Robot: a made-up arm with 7 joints.
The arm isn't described. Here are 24 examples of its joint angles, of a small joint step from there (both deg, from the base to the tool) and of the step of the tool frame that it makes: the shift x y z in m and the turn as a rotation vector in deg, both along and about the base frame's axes.
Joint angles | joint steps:
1: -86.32 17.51 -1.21 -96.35 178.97 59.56 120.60 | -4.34 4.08 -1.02 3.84 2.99 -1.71 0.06
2: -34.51 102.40 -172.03 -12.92 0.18 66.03 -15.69 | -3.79 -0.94 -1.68 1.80 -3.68 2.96 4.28
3: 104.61 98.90 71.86 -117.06 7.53 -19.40 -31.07 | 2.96 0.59 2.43 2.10 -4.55 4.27 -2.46
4: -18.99 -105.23 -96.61 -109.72 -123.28 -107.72 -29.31 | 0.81 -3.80 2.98 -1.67 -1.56 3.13 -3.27
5: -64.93 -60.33 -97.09 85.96 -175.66 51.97 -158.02 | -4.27 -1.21 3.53 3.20 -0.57 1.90 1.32
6: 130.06 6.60 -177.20 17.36 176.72 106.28 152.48 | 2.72 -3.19 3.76 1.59 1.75 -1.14 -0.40
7: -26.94 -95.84 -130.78 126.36 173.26 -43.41 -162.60 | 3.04 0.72 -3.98 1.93 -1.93 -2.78 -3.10
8: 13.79 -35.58 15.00 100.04 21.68 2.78 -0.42 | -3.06 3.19 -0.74 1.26 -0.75 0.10 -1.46
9: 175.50 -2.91 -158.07 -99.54 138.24 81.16 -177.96 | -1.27 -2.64 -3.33 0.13 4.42 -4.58 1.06
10: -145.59 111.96 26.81 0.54 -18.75 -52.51 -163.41 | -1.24 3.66 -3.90 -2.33 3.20 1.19 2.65
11: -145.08 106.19 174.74 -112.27 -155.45 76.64 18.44 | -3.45 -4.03 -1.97 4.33 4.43 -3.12 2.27
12: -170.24 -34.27 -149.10 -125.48 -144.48 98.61 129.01 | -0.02 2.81 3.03 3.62 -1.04 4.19 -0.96
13: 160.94 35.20 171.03 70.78 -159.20 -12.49 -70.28 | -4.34 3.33 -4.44 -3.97 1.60 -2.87 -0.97
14: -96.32 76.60 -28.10 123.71 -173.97 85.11 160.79 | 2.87 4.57 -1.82 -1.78 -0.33 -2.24 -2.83
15: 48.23 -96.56 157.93 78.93 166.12 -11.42 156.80 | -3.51 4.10 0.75 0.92 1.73 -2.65 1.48
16: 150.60 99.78 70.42 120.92 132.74 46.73 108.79 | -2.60 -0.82 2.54 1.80 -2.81 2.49 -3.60
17: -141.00 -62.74 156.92 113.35 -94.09 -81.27 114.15 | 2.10 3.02 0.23 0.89 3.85 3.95 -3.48
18: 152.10 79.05 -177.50 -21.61 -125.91 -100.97 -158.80 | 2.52 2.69 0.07 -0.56 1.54 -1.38 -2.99
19: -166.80 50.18 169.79 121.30 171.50 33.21 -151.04 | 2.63 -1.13 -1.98 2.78 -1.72 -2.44 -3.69
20: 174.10 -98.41 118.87 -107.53 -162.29 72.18 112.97 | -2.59 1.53 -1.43 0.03 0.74 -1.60 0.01
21: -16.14 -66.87 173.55 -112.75 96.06 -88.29 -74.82 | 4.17 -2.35 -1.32 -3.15 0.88 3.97 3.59
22: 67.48 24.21 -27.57 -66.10 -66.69 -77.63 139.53 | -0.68 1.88 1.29 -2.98 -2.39 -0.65 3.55
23: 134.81 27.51 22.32 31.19 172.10 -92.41 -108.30 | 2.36 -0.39 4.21 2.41 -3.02 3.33 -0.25
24: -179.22 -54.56 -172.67 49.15 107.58 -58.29 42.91 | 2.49 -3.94 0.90 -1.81 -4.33 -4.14 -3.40
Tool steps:
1: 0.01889 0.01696 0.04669 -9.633 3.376 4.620
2: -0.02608 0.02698 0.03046 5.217 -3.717 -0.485
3: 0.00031 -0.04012 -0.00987 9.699 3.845 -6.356
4: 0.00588 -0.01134 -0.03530 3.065 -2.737 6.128
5: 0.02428 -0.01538 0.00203 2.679 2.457 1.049
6: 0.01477 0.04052 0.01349 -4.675 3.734 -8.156
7: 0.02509 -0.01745 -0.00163 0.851 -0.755 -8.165
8: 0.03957 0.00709 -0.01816 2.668 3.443 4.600
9: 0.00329 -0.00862 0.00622 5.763 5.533 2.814
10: -0.00369 -0.02083 -0.03481 -0.217 -2.772 0.424
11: -0.03278 0.01495 -0.03088 -0.403 12.815 4.537
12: 0.00209 0.00287 0.01250 -2.703 -2.328 -5.837
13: -0.06870 0.00429 0.01254 0.112 -5.023 6.821
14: 0.00891 -0.00232 -0.03005 -6.448 3.293 -3.462
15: -0.01737 -0.00827 0.02553 1.608 1.399 7.853
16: -0.00307 -0.02027 0.03103 1.669 7.460 3.851
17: 0.00498 -0.01459 0.01009 -0.907 -7.109 0.300
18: -0.01660 0.01957 -0.03405 3.625 -3.773 0.579
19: 0.02611 -0.00025 -0.02507 3.461 6.272 1.496
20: 0.00607 -0.00014 0.00202 2.284 -0.023 3.398
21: -0.00929 0.01646 -0.00427 -5.828 3.501 -2.708
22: 0.00606 -0.00852 -0.00799 1.328 0.745 1.979
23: -0.02101 0.02715 -0.00180 -1.875 1.102 -5.010
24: 0.00540 -0.02142 -0.02445 6.226 5.525 -1.638
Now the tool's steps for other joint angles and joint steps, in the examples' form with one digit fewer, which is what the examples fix.
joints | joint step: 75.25 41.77 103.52 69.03 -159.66 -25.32 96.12 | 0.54 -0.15 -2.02 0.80 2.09 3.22 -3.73
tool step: -0.0058 -0.0100 -0.0062 -0.99 0.47 3.13
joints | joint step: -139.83 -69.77 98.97 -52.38 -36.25 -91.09 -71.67 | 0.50 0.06 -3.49 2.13 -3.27 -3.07 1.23
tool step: 0.0203 -0.0005 -0.0210 4.90 -5.23 2.73
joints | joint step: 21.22 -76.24 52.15 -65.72 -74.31 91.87 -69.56 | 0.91 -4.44 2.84 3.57 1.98 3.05 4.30
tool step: -0.0148 -0.0033 -0.0143 5.21 -6.39 -2.27
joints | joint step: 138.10 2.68 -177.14 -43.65 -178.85 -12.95 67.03 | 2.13 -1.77 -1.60 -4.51 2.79 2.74 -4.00
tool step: -0.0095 -0.0039 -0.0182 3.07 -4.61 0.72
